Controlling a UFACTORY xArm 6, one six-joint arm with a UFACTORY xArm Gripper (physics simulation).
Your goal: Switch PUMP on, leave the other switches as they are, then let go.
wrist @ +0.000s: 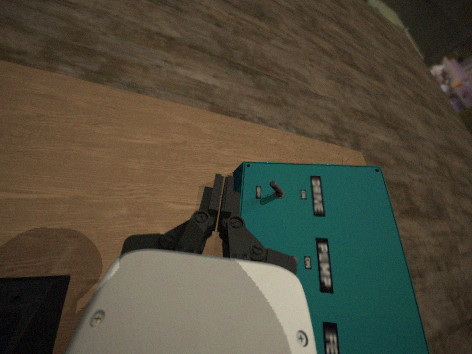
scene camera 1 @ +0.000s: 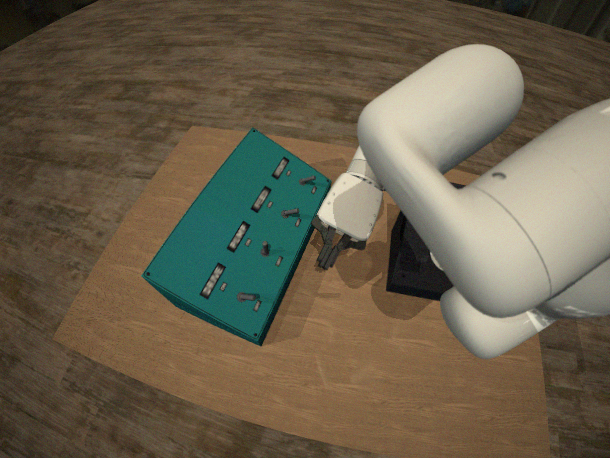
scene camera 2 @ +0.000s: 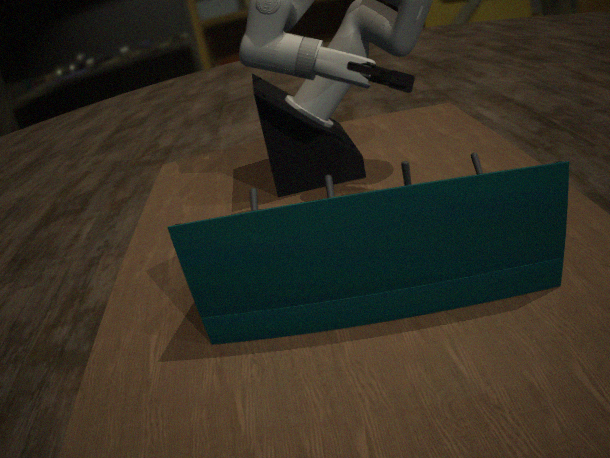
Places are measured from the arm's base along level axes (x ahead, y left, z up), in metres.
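Where they show: gripper, fingertip midpoint: (wrist: 222,186) (scene camera 1: 322,268) (scene camera 2: 412,84); arm's base, origin of the base link: (scene camera 2: 308,113).
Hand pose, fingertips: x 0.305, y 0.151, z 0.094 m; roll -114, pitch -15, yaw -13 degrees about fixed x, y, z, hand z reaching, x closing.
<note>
Things, the pixels of their top centre, and the offset from my fingertips. Level surfaces: height alone.
- PUMP label, middle of its top: (wrist: 326,264) (scene camera 1: 238,235) dx +0.203, dy -0.093, dz -0.093 m
- PUMP lever, middle of its top: (scene camera 2: 404,161) (scene camera 1: 264,242) dx +0.135, dy -0.079, dz -0.082 m
- DRIVE lever, middle of its top: (scene camera 2: 476,155) (wrist: 282,185) (scene camera 1: 246,294) dx +0.146, dy +0.041, dz -0.095 m
- light wooden board, its level: dz -0.227 m
The teal switch box (scene camera 1: 200,215) (scene camera 2: 380,250) (wrist: 360,220) has four grey levers. The PUMP label (scene camera 1: 238,236) (wrist: 324,265) is second from the DRIVE end. In scene camera 1 the PUMP lever (scene camera 1: 265,249) leans toward its ON plate, unlike the other levers; the wrist view mostly hides it behind the gripper. The DRIVE lever (scene camera 1: 247,297) (wrist: 277,190) leans toward OFF. The two far levers (scene camera 1: 290,213) (scene camera 1: 307,180) tilt the same way as DRIVE. My gripper (scene camera 1: 326,265) (scene camera 2: 411,82) (wrist: 222,186) is shut and empty, off the box's front edge and apart from the levers.
The box stands on a light wooden board (scene camera 1: 350,390) (scene camera 2: 350,400) (wrist: 100,135). The arm's black base (scene camera 1: 415,275) (scene camera 2: 315,160) (wrist: 30,310) stands on the lever side of the box, with the white arm (scene camera 1: 440,100) reaching over from there.
</note>
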